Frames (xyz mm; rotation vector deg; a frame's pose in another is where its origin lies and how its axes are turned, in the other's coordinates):
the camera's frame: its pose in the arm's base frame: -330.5 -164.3 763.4 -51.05 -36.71 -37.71
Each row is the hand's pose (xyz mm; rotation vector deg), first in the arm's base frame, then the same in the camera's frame.
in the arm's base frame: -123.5 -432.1 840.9 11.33 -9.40 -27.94
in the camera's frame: 253.3 -8.8 -237.4 52.43 42.89 4.80
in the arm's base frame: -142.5 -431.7 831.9 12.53 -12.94 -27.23
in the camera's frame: 234.6 -18.3 -237.0 54.65 39.88 3.41
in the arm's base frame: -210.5 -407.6 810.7 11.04 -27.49 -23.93
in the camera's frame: 170.1 -47.2 -211.4 57.87 25.07 -0.04
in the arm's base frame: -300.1 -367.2 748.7 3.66 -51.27 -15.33
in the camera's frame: 58.0 -64.9 -186.4 58.63 -1.93 -2.14
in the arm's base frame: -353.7 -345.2 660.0 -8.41 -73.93 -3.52
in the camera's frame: -46.5 -51.5 -197.8 54.45 -30.47 -0.94
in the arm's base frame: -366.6 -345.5 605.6 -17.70 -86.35 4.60
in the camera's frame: -94.6 -34.9 -221.1 49.47 -47.46 0.98
